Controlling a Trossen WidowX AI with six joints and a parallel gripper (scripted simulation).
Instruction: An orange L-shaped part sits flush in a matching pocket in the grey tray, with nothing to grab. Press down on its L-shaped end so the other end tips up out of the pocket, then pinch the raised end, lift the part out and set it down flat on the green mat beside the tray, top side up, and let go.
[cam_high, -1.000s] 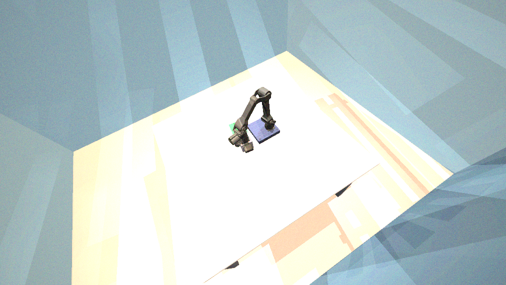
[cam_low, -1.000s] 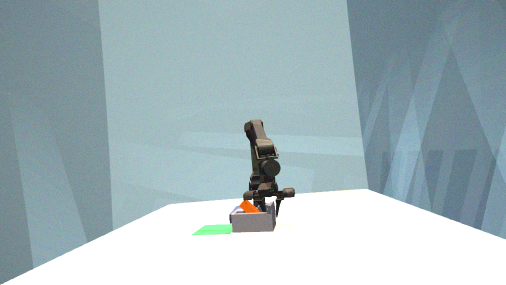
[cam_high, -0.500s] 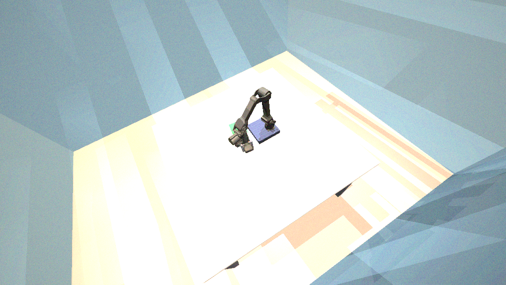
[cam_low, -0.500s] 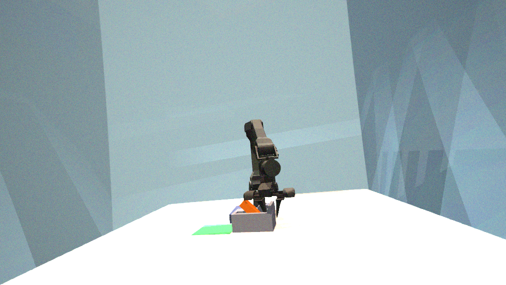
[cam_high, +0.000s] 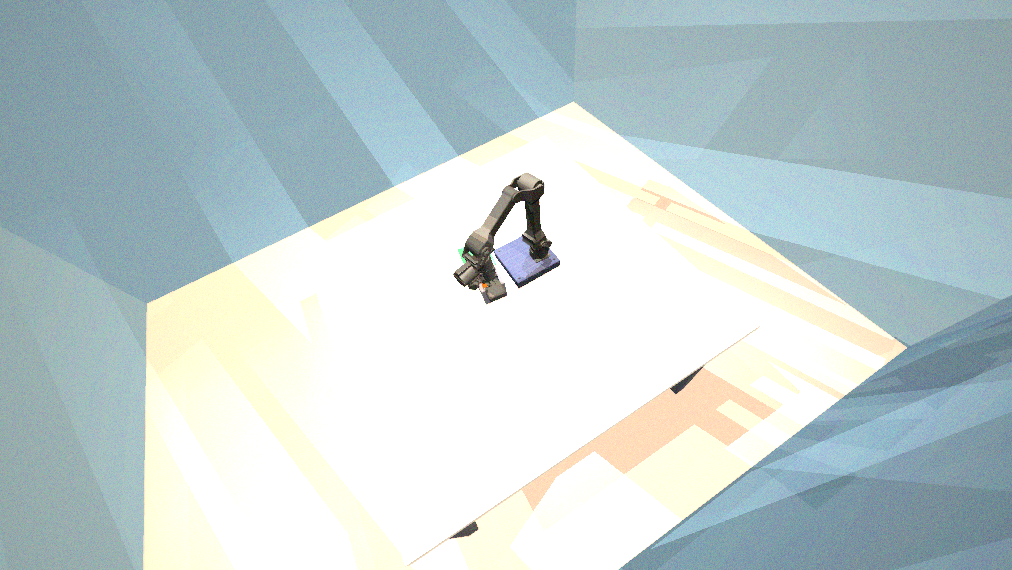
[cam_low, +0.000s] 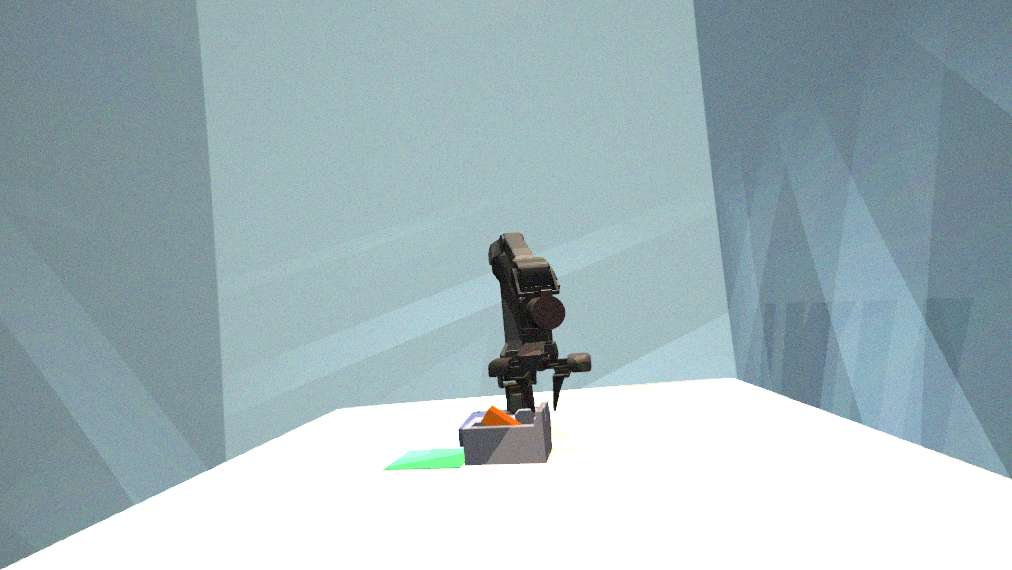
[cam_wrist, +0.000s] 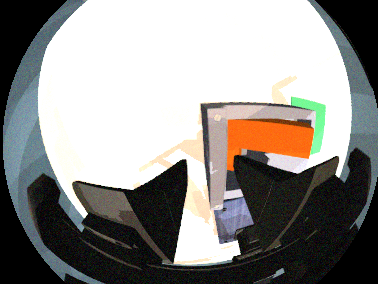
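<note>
Right now my gripper tip is 5 cm to the left of the orange L-shaped part, 4 cm above it and 1 cm past it. Also, from my gripper tip: green mat 23 cm to the right, 9 cm below, 2 cm behind.
</note>
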